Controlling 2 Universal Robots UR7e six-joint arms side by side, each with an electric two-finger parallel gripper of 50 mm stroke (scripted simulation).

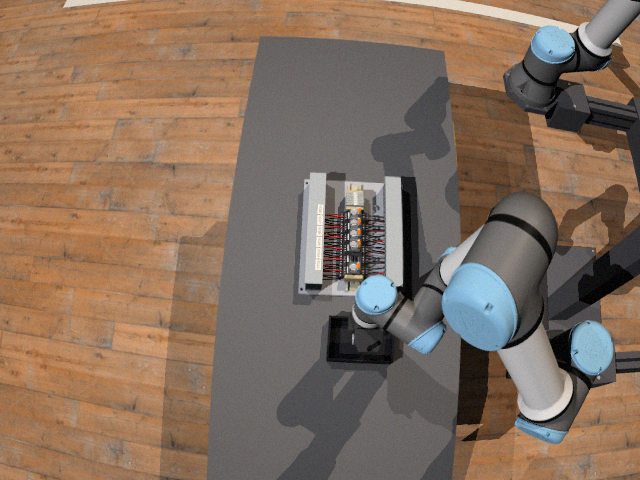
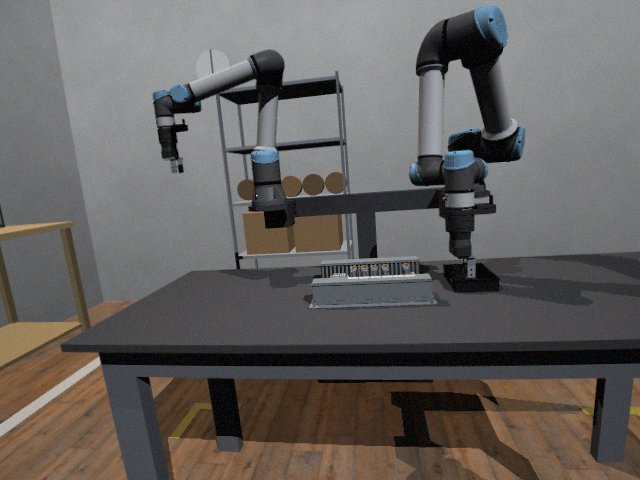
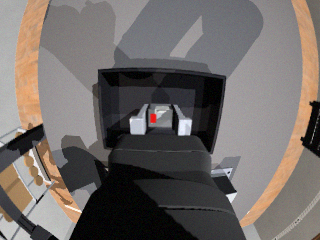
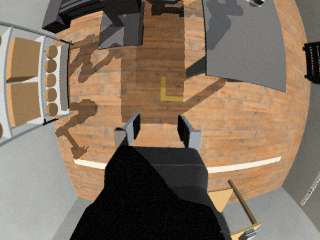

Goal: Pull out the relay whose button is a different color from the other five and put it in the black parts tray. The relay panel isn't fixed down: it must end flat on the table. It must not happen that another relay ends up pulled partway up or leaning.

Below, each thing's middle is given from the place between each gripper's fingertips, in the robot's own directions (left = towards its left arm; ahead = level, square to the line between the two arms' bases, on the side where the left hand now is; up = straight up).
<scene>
My left hand (image 2: 469, 275) is 2 cm above the black parts tray (image 1: 340, 349). The rest, counted from my left hand: relay panel (image 1: 319, 247): 4 cm ahead, 28 cm to the right, 1 cm below.
Now: the relay panel 47 cm ahead of my right hand, 84 cm to the left of it and 38 cm below it. The rest, counted from my right hand: black parts tray 43 cm ahead, 112 cm to the left, 40 cm below.
</scene>
